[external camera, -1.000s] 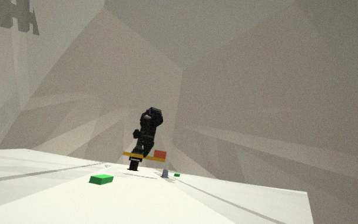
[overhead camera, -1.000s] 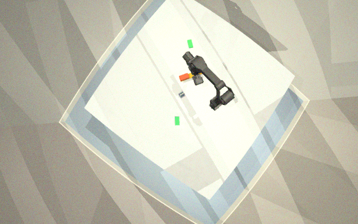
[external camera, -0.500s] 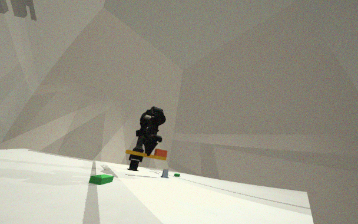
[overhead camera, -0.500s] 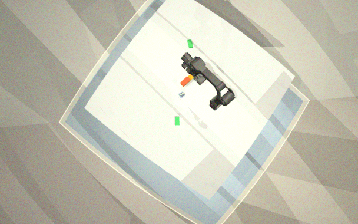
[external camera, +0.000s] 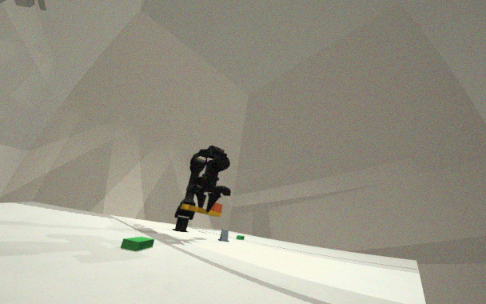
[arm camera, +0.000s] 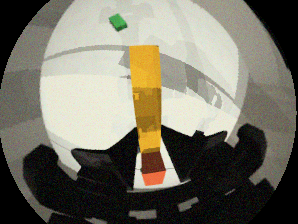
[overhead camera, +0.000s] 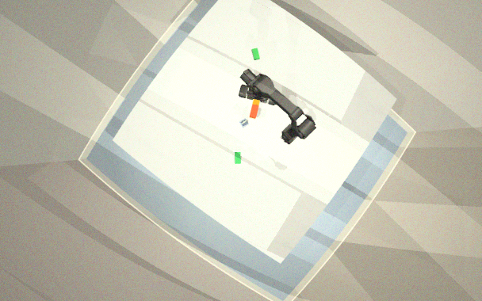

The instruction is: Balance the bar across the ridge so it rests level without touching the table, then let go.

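My gripper tip is 2 cm past the ridge, 13 cm to the right of it and 6 cm above it.
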